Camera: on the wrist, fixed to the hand. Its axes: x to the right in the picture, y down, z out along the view.
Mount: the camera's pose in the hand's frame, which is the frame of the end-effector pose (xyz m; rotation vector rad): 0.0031 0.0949 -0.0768 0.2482 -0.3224 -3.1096
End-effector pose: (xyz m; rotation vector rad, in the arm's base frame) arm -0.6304 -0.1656 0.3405 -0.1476 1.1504 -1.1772
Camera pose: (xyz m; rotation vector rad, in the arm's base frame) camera -0.6282 -0.0917 0.2433 1.2506 0.4304 1.7407
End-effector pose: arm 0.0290 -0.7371 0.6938 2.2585 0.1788 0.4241
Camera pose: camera 0.0034 -0.7449 0.8130 -0.0542 2.5346 -1.4744
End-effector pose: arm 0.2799 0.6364 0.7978 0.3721 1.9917 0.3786
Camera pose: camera 0.2184 0.7155 0.8676 -2.1023 0.3173 -1.6255
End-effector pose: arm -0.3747 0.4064 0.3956 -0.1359 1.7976 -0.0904
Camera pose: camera -0.4543 0.4990 0.3974 -2.2268 -0.3759 -2.0441
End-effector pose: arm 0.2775 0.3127 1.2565 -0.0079 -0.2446 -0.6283
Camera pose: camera 0.3524 0.3815 1.1889 -0.4267 0.3309 2.4415
